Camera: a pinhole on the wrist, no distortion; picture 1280 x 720 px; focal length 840.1 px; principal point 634.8 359.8 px. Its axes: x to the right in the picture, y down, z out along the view. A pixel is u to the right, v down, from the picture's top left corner.
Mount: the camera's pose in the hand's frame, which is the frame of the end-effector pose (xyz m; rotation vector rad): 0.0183 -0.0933 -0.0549 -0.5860 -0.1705 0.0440
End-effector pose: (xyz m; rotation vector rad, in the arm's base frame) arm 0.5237 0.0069 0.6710 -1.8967 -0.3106 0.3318
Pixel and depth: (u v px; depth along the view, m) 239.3 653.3 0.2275
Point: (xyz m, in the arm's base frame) 0.3851 -0.0070 0.5748
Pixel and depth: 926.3 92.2 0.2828
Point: 0.4937 0.2417 0.5907
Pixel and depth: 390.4 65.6 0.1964
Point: 0.4033 0.1139 0.6773
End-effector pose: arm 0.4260 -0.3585 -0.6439 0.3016 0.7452 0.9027
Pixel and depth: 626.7 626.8 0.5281
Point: 0.3934 -0.2008 -0.2284
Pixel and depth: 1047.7 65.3 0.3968
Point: 0.7286 -0.2069 -0.4262
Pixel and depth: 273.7 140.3 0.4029
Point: 0.5387 -0.5021 -0.3098
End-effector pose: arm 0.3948 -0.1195 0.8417 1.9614 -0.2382 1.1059
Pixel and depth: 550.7 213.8 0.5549
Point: 0.5235 -0.5609 0.7009
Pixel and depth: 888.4 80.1 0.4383
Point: 0.6660 -0.4296 0.8183
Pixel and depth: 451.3 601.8 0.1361
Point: 0.3875 -0.1570 0.8141
